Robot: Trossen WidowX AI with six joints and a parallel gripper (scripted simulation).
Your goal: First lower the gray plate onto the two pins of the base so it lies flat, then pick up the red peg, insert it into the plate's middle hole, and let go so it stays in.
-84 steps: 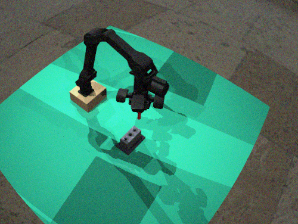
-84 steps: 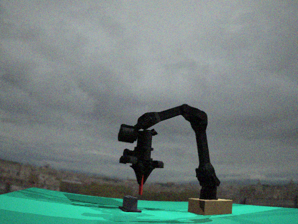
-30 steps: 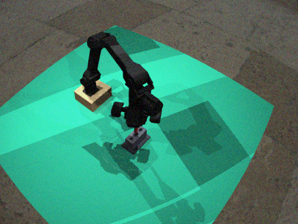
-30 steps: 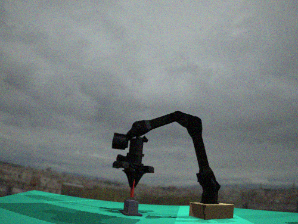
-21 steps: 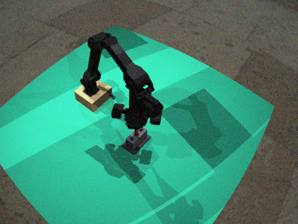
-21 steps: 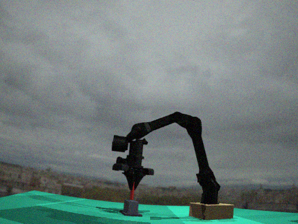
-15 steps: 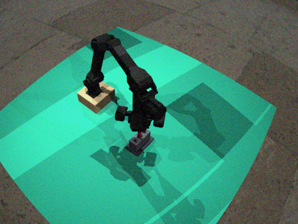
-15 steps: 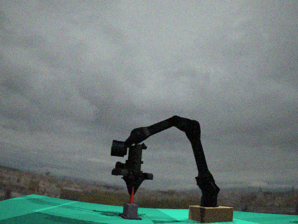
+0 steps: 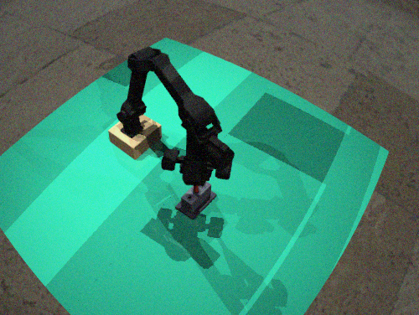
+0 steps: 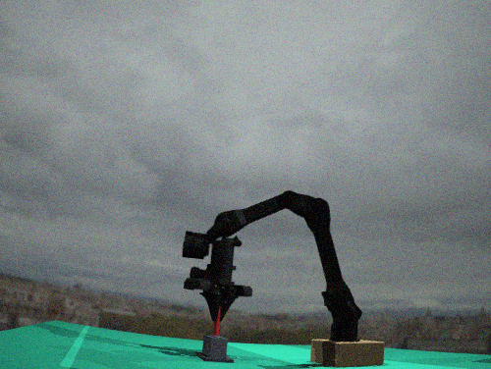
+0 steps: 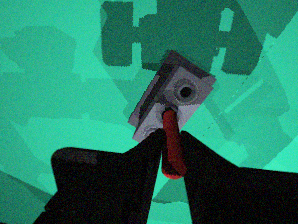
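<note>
Right now the red peg is right at my gripper tip. From my gripper tip the other things lie so: gray plate (50 mm below); then base (90 mm below).
</note>
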